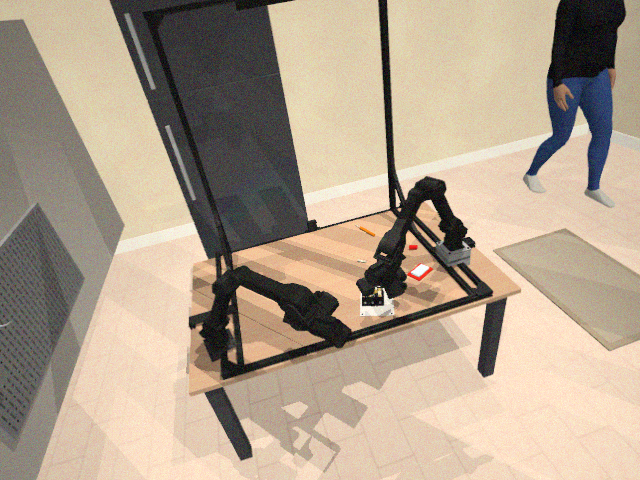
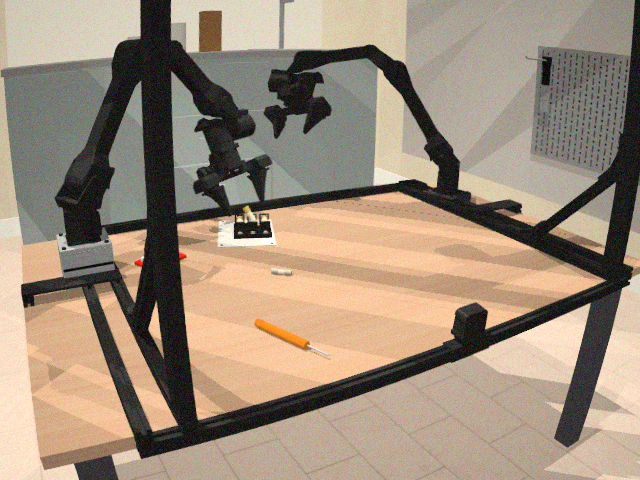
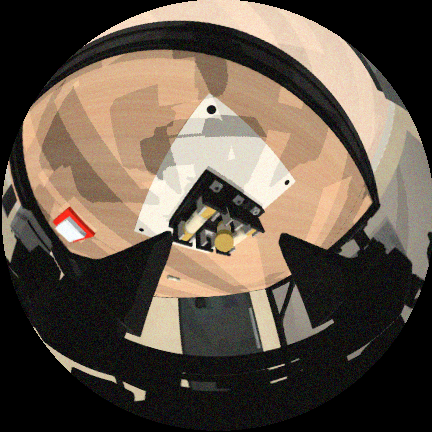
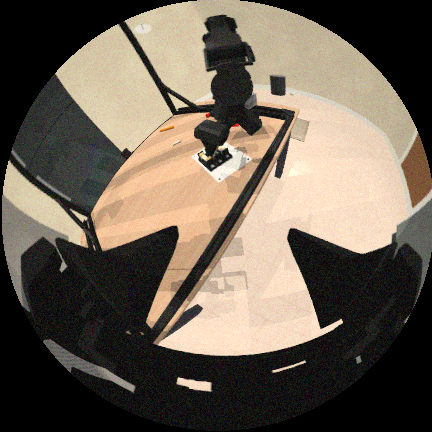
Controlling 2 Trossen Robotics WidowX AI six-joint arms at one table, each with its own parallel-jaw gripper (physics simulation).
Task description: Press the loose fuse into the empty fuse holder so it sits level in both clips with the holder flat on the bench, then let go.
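Frame: origin at the left arm's base, x ahead, y left, z up, level; metres.
Seen in the pictures: left gripper, fingertip midpoint: [image 1: 374, 292] [image 2: 247, 209] [image 3: 227, 237] [image 4: 216, 146]; right gripper, fingertip midpoint: [image 2: 289, 135] [image 4: 234, 232]; left arm's base at its link origin: [image 1: 453, 245] [image 2: 82, 238]; right arm's base at its link origin: [image 1: 219, 342] [image 2: 447, 191] [image 3: 357, 232].
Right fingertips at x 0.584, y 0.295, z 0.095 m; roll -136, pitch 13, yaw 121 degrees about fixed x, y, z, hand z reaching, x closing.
Pixels of each thing's middle, then the offset from my right fingertips to it. "spot": a spot on its surface instead.
- white plate at a spot on its surface: [image 3: 200, 155] spot: dx -0.232, dy -0.153, dz -0.170 m
- small white fuse-like part at the middle of its body: [image 2: 281, 271] [image 1: 362, 261] dx -0.241, dy -0.448, dz -0.167 m
- orange screwdriver-like tool at the middle of its body: [image 2: 291, 338] [image 1: 364, 229] dx -0.336, dy -0.675, dz -0.165 m
- red-and-white tray at the middle of its body: [image 2: 160, 257] [image 3: 69, 228] [image 1: 420, 271] dx -0.430, dy -0.283, dz -0.165 m
- red block at the middle of its body: [image 1: 413, 247] dx -0.477, dy -0.439, dz -0.163 m
The fuse holder, a black block [image 1: 373, 301] [image 2: 253, 231] [image 3: 227, 194] on a white plate [image 2: 227, 240] [image 3: 200, 155], appears flat on the bench. The loose fuse, cream with gold caps [image 2: 249, 212] [image 3: 224, 241], stands tilted up in the holder's middle position, between two fuses lying in their clips. It is not level; its lower end is hard to make out. My left gripper [image 2: 244, 202] [image 3: 227, 237] is open and empty, low over the holder, its fingers apart on either side of the tilted fuse. My right gripper [image 2: 291, 134] [image 4: 234, 232] is open and empty, high beyond the holder.
A small white fuse-like part [image 1: 361, 260] [image 2: 281, 271] lies apart on the table. An orange screwdriver-like tool [image 1: 366, 230] [image 2: 281, 333], a red-and-white tray [image 1: 420, 271] [image 3: 73, 226] and a red block [image 1: 413, 247] also lie there. Black frame rails edge the table.
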